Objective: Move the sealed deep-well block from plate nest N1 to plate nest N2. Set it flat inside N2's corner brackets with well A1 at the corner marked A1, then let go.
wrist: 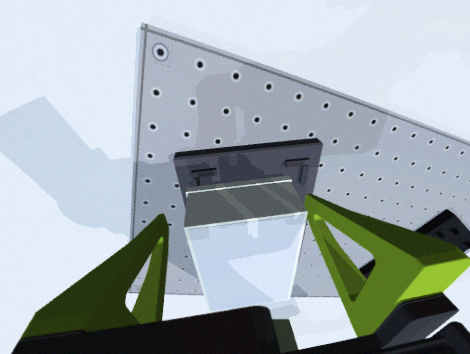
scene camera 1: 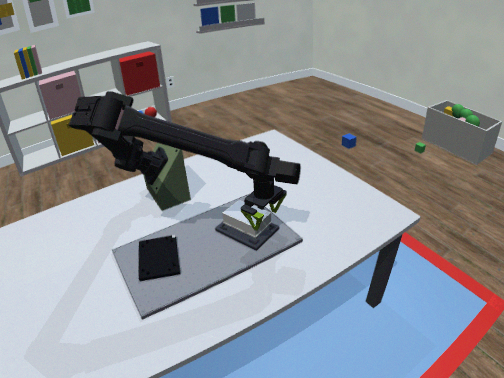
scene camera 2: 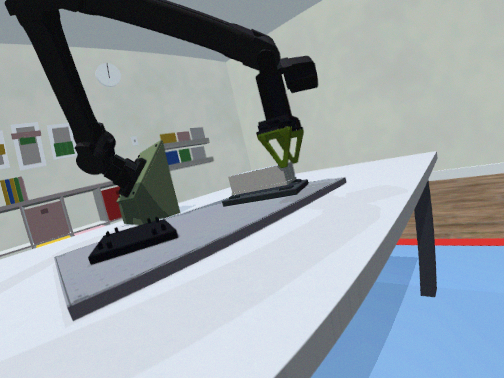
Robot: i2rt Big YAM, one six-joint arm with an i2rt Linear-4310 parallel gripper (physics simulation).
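Places are measured from the arm's base along level axes (x right, y down, z ahead), in centimetres.
Pixels of known places: gripper, between the fingertips: (wrist: 237,210) (scene camera 1: 265,220) (scene camera 2: 289,165); arm's base, origin of its link: (scene camera 1: 157,166) (scene camera 2: 134,178).
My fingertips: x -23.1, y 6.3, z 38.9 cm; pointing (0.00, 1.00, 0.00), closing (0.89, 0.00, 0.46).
Ahead of a thing's pixels: the offset from my fingertips to its top centre. Level surfaces: height alone.
The sealed deep-well block {dx +3.5, dy -0.7, dz -5.6 cm} (scene camera 1: 236,222) (scene camera 2: 259,181) (wrist: 250,260), pale with a shiny top, sits flat on plate nest N1 {dx +4.2, dy +3.5, dz -4.4 cm} (scene camera 1: 256,243) (scene camera 2: 250,198) (wrist: 250,161), a dark grey plate with corner brackets. My gripper (scene camera 1: 265,220) (scene camera 2: 289,164) (wrist: 237,210) is open and points down at the block. In the wrist view one green finger stands on each side of the block, with a gap at the left finger and a narrower one at the right. Plate nest N2 {dx +33.1, dy +3.1, dz -5.2 cm} (scene camera 1: 159,257) (scene camera 2: 132,242) (wrist: 446,223) is black and holds no block. The A1 markings cannot be read.
Both nests stand on a grey perforated board {dx +19.0, dy +5.2, dz -4.2 cm} (scene camera 1: 200,255) (scene camera 2: 215,225) (wrist: 235,92) on the white table {dy +6.6 cm} (scene camera 1: 345,210) (scene camera 2: 280,260). The arm's green wedge-shaped base (scene camera 1: 172,182) (scene camera 2: 152,192) stands behind the board, between the nests.
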